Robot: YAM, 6 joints.
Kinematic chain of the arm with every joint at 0, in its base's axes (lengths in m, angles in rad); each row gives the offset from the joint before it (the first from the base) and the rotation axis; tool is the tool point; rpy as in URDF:
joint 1: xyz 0 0 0.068 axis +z
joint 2: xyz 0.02 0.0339 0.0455 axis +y
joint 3: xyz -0.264 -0.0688 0 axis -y
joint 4: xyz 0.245 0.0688 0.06 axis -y
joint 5: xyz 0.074 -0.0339 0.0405 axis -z
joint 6: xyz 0.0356 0 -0.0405 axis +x
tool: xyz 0 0 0 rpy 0 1.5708 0
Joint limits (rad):
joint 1: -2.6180..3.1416
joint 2: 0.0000..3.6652
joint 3: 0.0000..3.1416
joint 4: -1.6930..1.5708
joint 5: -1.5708..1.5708
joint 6: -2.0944..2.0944
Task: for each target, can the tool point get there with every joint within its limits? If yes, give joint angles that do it. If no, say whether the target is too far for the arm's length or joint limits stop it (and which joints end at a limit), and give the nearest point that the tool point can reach.
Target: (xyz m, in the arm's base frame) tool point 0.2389 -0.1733 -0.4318
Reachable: no: joint limits stop it (at a limit: joint 2) | nearest point 0.2340 -0.1697 -0.3781 | short by 0.054 m
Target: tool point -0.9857 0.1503 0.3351
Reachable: no: too far | nearest point -0.6231 0.0950 0.2519 | short by 0.376 m
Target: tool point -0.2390 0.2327 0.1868
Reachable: yes | joints 2.3172 1.9976 1.4787 -1.4291 -0.5117 1.0052
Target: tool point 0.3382 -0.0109 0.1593
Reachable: yes | joints -0.0875 1.7771 1.0582 -0.4597 -0.5539 0.4124
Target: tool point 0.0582 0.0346 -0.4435
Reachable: no: joint limits stop it (at a limit: joint 2) | nearest point 0.0919 0.0546 -0.3514 | short by 0.100 m
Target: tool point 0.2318 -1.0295 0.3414
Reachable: no: too far | nearest point 0.1386 -0.6158 0.2480 | short by 0.434 m
